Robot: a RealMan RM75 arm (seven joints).
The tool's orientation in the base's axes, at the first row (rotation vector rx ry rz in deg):
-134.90 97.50 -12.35
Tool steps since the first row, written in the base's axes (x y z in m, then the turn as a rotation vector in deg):
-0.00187 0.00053 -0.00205 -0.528 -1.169 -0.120
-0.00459 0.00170 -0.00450 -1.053 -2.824 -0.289
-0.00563 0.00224 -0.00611 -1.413 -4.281 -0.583
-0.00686 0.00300 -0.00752 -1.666 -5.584 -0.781
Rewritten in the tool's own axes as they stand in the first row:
-0.00106 0.00210 0.00156 0.944 0.867 -0.131
-0.00300 0.00490 0.00335 2.351 1.890 -0.262
-0.00381 0.00612 0.00469 3.624 2.736 -0.211
-0.00490 0.00740 0.00582 4.784 3.412 -0.211

